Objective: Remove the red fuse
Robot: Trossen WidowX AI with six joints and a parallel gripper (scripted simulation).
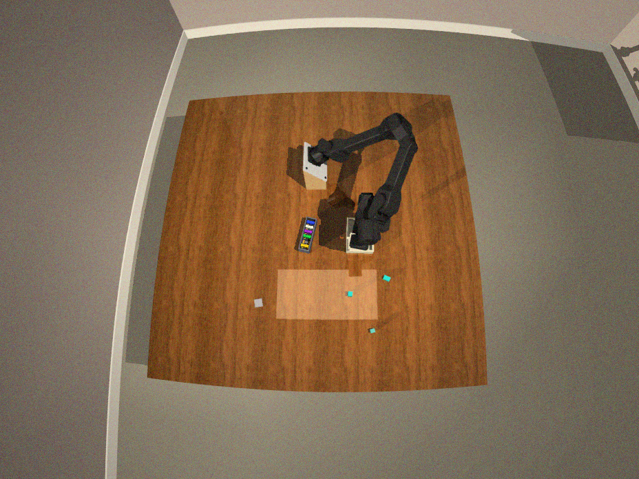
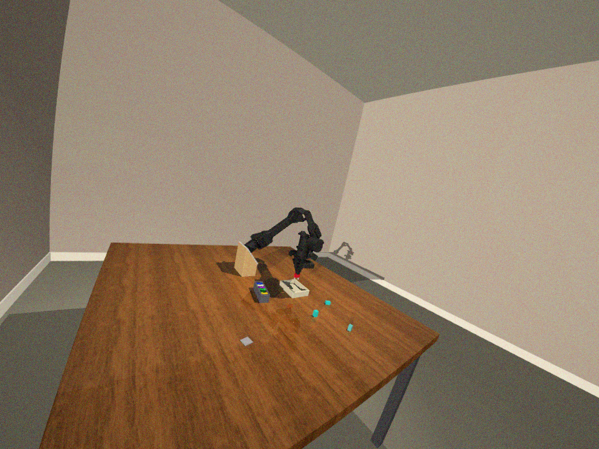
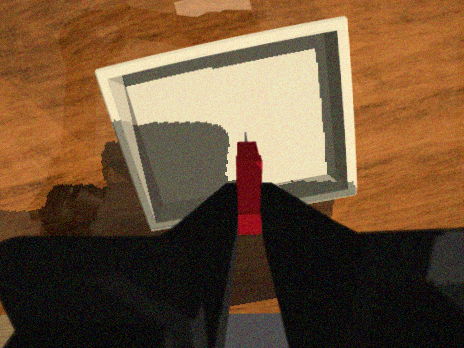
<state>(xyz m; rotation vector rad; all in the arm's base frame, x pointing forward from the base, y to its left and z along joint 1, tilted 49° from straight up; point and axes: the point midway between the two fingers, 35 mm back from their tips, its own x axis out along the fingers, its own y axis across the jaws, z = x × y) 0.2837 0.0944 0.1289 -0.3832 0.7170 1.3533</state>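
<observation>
My gripper tip is 90 mm above the cream tray. The rest, counted from my gripper tip: red fuse: 10 mm below; then green fuse: 200 mm to the right, 70 mm below; then yellow fuse: 210 mm to the right, 70 mm below, 30 mm ahead.
</observation>
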